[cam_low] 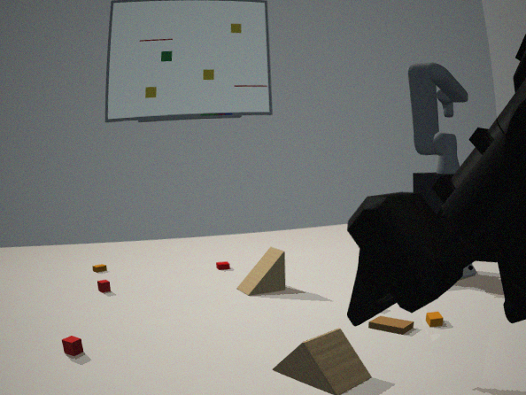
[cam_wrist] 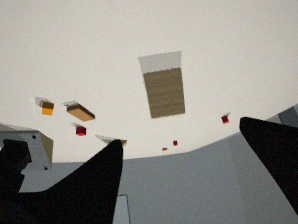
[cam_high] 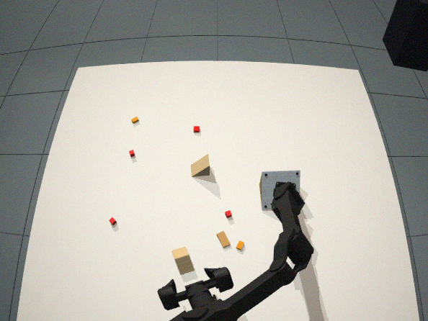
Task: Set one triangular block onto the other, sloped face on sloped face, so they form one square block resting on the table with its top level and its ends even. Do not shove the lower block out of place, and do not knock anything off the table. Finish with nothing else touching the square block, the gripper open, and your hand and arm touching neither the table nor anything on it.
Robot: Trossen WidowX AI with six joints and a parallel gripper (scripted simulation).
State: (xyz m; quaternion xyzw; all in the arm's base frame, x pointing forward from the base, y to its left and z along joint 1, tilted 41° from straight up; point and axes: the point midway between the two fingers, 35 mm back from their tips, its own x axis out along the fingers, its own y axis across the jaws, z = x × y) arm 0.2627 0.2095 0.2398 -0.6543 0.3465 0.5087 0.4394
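My gripper tip is 70 mm to the left of the tan triangular block, 60 mm above it and 30 mm short of it. From my gripper tip the other things lie so: flat brown brick 140 mm to the right, 90 mm behind, 80 mm below.
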